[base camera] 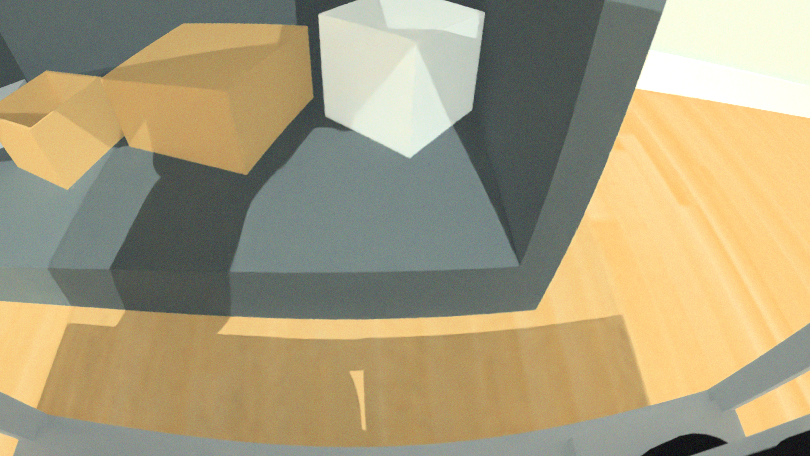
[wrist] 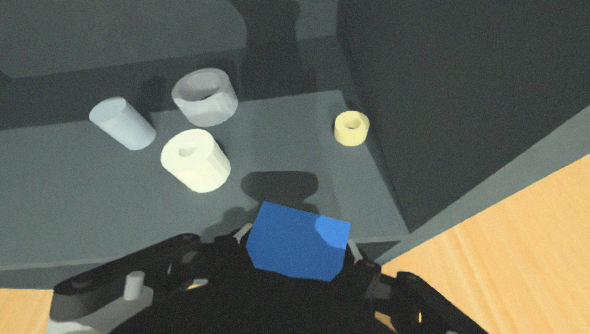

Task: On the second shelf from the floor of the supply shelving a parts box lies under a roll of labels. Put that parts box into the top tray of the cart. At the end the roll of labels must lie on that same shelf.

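Places are measured from the arm's base along level axes (x ahead, y left, z up), in centimetres.
Pixels of known places: gripper, fingertip midpoint: [wrist: 297, 244].
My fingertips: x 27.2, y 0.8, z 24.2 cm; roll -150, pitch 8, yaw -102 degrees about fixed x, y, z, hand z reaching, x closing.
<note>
For each thing: its top centre in the pictures, then the offset to it from my fingertips. Level surfaces: height alone.
- blue parts box, top centre: [wrist: 281, 286] dx -2.8, dy +0.7, dz +3.4 cm
- grey shelf, surface height: dz -10.6 cm
- small yellow roll, top centre: [wrist: 352, 122] dx +18.5, dy -8.4, dz -8.1 cm
- cream roll, top centre: [wrist: 187, 149] dx +14.1, dy +14.3, dz -4.6 cm
- grey ring, top centre: [wrist: 200, 86] dx +28.8, dy +15.9, dz -5.8 cm
- pale blue cylinder, top centre: [wrist: 107, 109] dx +23.0, dy +28.4, dz -3.6 cm
- open tan box, top centre: [base camera: 38, 96] dx +22.2, dy +41.6, dz -47.3 cm
- larger tan carton, top centre: [base camera: 199, 49] dx +24.9, dy +18.5, dz -46.3 cm
- white box, top centre: [base camera: 403, 9] dx +24.2, dy -3.9, dz -43.3 cm
The blue parts box [wrist: 287, 227] is between the fingertips of my gripper [wrist: 297, 244], which is shut on it, in the wrist view. It is held above the front part of a grey shelf [wrist: 280, 140]. A small yellow roll [wrist: 351, 136] stands on this shelf near the right side wall, apart from the box. A cream roll [wrist: 202, 167] with a hole stands to the left. I cannot tell for certain which of the two is the roll of labels. The cart does not show in either view.
A grey ring [wrist: 212, 107] and a pale blue cylinder [wrist: 131, 129] stand farther back left on the shelf. In the base camera view, an open tan box [base camera: 68, 155], a larger tan carton [base camera: 175, 116] and a white box [base camera: 362, 73] stand on a low shelf [base camera: 368, 215].
</note>
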